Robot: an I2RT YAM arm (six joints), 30 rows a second.
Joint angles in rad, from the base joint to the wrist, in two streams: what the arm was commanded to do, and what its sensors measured. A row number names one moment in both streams.
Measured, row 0:
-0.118, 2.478, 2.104, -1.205, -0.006, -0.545
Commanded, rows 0 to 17:
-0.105, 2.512, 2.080, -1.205, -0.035, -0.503
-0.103, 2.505, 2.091, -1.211, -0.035, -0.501
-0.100, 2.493, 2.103, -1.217, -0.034, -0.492
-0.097, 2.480, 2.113, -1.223, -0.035, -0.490
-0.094, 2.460, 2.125, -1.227, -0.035, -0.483
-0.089, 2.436, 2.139, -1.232, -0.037, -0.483
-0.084, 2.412, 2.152, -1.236, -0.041, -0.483
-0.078, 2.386, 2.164, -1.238, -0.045, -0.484
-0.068, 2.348, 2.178, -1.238, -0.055, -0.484
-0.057, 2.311, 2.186, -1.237, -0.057, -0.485
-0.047, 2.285, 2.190, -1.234, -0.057, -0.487
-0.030, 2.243, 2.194, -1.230, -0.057, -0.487
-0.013, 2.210, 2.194, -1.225, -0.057, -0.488
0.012, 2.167, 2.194, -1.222, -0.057, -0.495
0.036, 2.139, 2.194, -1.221, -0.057, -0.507
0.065, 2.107, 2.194, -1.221, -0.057, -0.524
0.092, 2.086, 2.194, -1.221, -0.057, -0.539
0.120, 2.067, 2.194, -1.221, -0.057, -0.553
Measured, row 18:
0.040, 2.169, 2.160, -1.219, -0.031, -0.511
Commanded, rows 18 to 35:
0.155, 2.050, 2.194, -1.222, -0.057, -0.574
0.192, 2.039, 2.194, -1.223, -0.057, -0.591
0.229, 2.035, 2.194, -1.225, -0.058, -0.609
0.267, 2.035, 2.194, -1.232, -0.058, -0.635
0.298, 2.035, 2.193, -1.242, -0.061, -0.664
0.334, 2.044, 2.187, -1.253, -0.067, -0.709
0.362, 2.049, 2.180, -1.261, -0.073, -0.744
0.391, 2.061, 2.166, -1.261, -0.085, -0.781
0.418, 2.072, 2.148, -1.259, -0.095, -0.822
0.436, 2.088, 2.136, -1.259, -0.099, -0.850
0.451, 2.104, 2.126, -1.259, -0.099, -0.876
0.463, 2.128, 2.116, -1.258, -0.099, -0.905
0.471, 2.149, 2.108, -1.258, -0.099, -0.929
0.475, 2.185, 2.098, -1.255, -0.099, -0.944
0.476, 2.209, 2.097, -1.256, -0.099, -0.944
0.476, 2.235, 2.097, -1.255, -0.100, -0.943
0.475, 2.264, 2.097, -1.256, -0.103, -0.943
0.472, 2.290, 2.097, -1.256, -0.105, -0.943
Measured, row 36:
0.482, 2.234, 2.101, -1.256, -0.095, -0.886
